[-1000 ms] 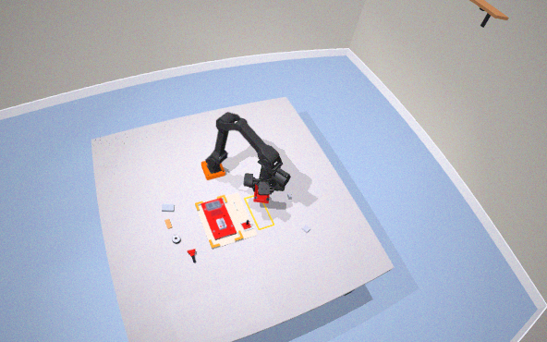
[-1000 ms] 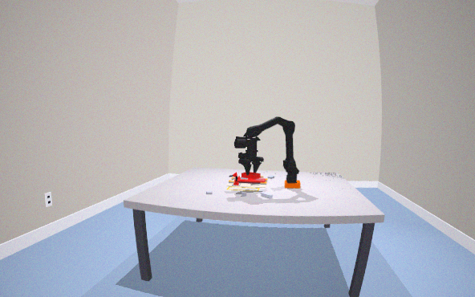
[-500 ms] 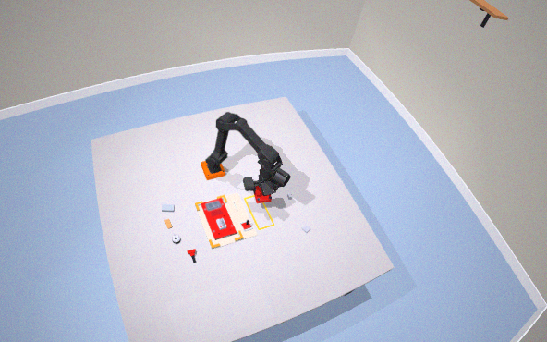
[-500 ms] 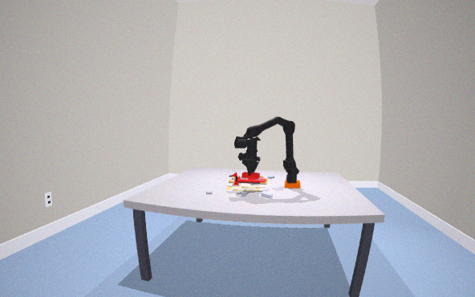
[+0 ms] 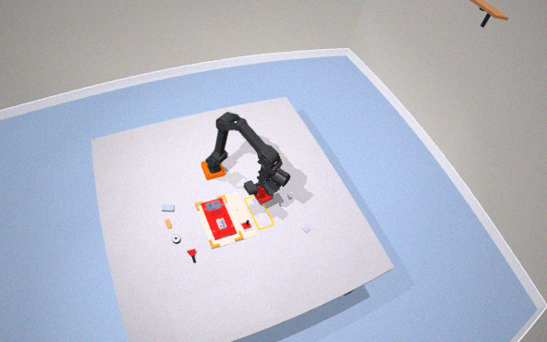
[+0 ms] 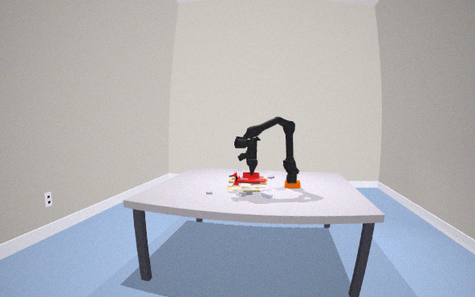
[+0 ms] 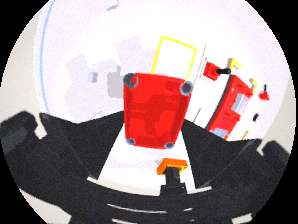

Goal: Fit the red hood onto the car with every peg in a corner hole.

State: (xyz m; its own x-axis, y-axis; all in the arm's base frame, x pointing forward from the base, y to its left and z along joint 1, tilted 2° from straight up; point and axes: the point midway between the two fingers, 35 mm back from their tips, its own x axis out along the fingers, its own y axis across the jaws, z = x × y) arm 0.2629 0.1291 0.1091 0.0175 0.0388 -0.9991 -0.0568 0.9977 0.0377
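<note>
Now: the red hood 1 cm below my gripper tip. Round my gripper tip: cream jig board (3 cm ahead, 21 cm to the right, 8 cm below); then wheel (3 cm ahead, 46 cm to the right, 9 cm below); then black stem (10 cm ahead, 12 cm to the right, 6 cm below).
</note>
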